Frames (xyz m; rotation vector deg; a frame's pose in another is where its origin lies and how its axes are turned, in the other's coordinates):
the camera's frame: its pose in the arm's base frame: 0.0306 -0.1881 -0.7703 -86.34 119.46 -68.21
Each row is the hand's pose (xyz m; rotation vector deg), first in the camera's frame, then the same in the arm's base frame.
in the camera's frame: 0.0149 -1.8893 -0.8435 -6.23 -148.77 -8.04
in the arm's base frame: 0.6725 -0.0234 1.1898 -74.49 4.59 53.16
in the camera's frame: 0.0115 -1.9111 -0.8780 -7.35 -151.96 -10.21
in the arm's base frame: 0.6651 -0.0074 1.2267 -74.51 1.30 55.63
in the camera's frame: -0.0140 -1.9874 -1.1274 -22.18 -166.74 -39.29
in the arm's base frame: 0.5597 0.1179 1.4314 -83.83 -22.70 73.05
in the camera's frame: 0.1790 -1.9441 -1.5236 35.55 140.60 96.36
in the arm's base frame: 0.1938 0.1259 1.6808 -116.03 -57.39 79.69
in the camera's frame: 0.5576 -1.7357 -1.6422 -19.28 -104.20 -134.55
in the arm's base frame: -0.1689 -0.1372 1.6747 -151.55 -69.43 42.96
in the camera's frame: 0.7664 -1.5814 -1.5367 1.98 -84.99 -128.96
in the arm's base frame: -0.2815 -0.3540 1.5372 -158.01 -60.28 9.63
